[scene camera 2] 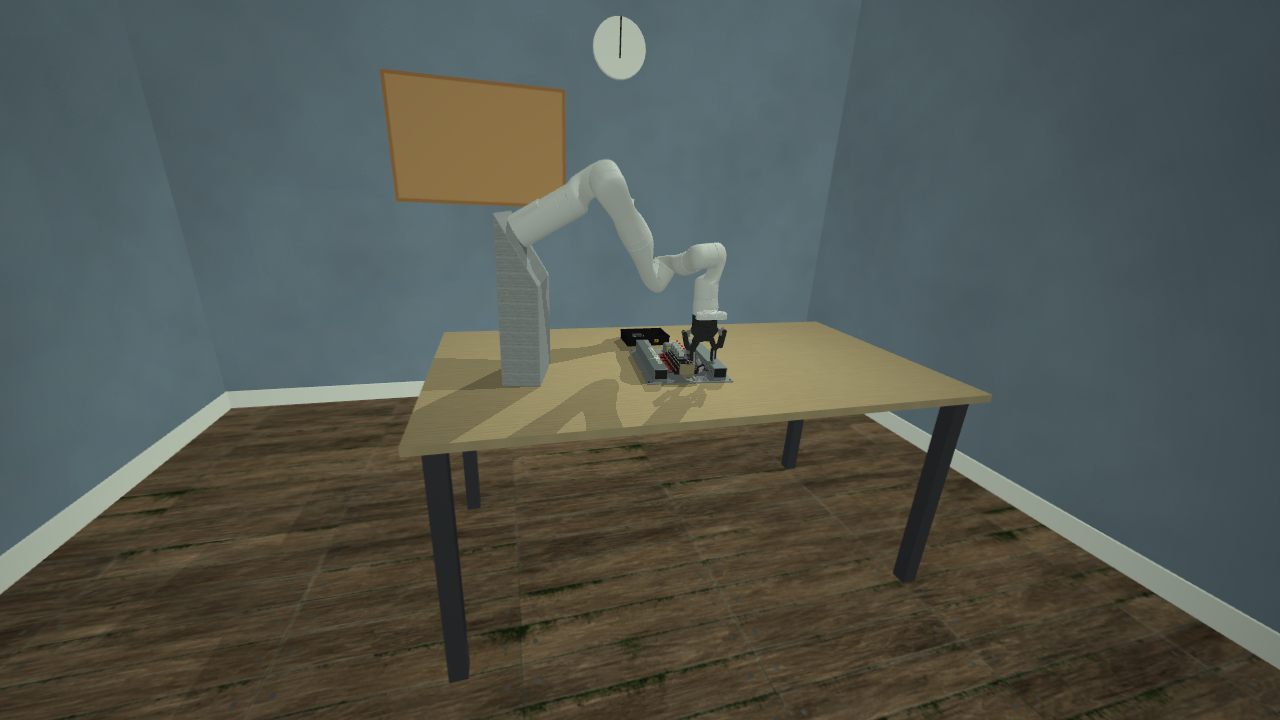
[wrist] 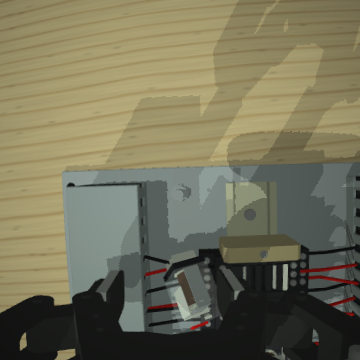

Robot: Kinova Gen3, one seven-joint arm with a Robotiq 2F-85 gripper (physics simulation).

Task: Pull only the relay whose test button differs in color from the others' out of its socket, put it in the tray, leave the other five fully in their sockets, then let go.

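Places are measured from the arm's base along level axes (x ahead, y left, z up), in millimetres.
Where they show: gripper, between the fingertips: (scene camera 2: 702,361) (wrist: 170,286); arm's base, origin of its link: (scene camera 2: 517,232).
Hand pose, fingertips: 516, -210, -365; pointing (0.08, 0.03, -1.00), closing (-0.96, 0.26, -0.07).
Observation:
Things, the pixels of their top centre, and the offset from my fingertips, as dx, dy, dz. "*": a spot on its surface instead. Level surfaces: height alone.
- loose clear-cased relay, centre of its top: (wrist: 190,308) (scene camera 2: 698,356) -9, +10, +12
- small red part, a spot on its surface: (wrist: 200,325) * -10, +31, -5
- black socket block, a spot on its surface: (wrist: 259,277) * -53, +14, -12
- grey wire duct, a spot on its surface: (wrist: 102,225) * +29, -44, -1
- tan end stop, centre of its top: (wrist: 263,254) (scene camera 2: 687,364) -57, -3, -4
- rail, a spot on its surface: (wrist: 250,197) * -65, -32, -40
- panel, a spot on its surface: (wrist: 80,176) * +49, -78, -41
- wooden table, height of its surface: dz -44
My gripper (scene camera 2: 703,354) (wrist: 170,286) is open and low over the panel. In the wrist view, a loose clear-cased relay (wrist: 192,294) with a brown coil lies tilted over the wires at the left edge of the sockets, out of any socket. It shows between the open fingers, nearer the right one, and is not gripped. A small red part (wrist: 200,325) shows at its lower end. The black socket block (wrist: 259,277) beside it has an uncovered top with slots. The other relays are mostly hidden by the gripper. The black tray (scene camera 2: 644,337) stands behind the panel.
A grey wire duct (wrist: 102,225) runs left of the loose relay. A tan end stop (wrist: 260,250) closes the socket row on the rail (wrist: 250,197). Red and black wires run on both sides. The panel (wrist: 80,176) lies on the wooden table (scene camera 2: 832,376).

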